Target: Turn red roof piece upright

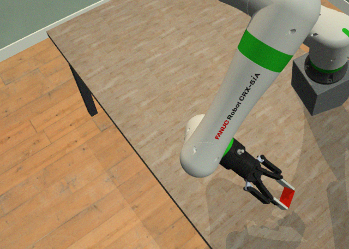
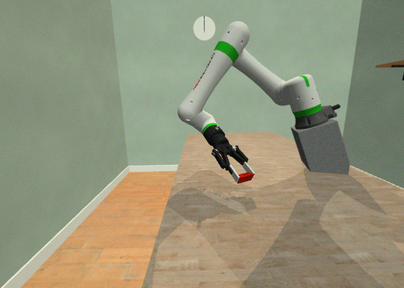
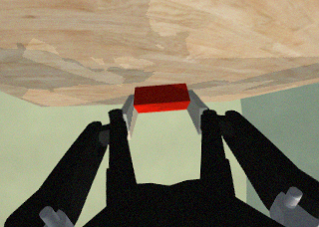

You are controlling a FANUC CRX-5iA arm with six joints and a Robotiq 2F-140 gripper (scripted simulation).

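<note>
Now: hand 2 cm to the right of the red roof piece and 1 cm above it.
</note>
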